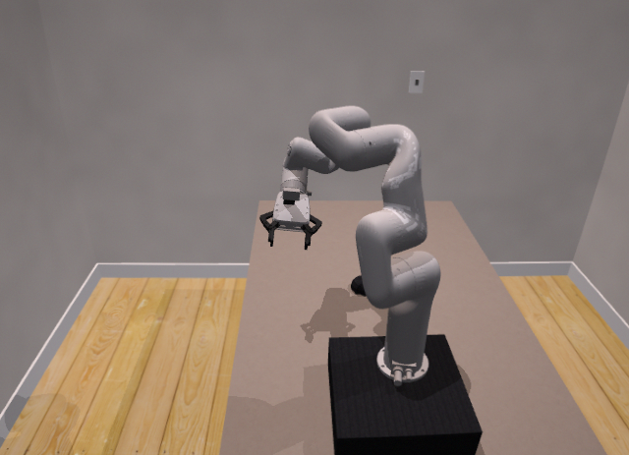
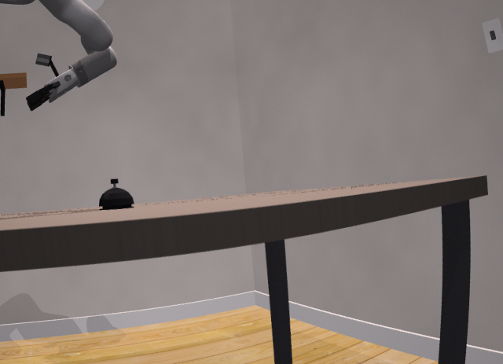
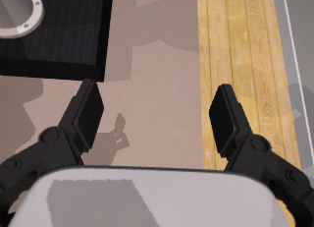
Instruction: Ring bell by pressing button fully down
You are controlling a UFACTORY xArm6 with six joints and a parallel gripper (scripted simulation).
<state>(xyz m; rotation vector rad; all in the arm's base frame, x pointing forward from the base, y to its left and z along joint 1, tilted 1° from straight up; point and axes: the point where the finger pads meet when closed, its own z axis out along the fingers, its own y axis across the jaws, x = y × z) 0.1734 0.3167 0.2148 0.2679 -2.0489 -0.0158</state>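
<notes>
The button is 250 mm below my hand, 250 mm ahead of it and 200 mm to the right of it. The rest, counted from my hand: bell (270 mm below, 250 mm ahead, 200 mm to the right).
</notes>
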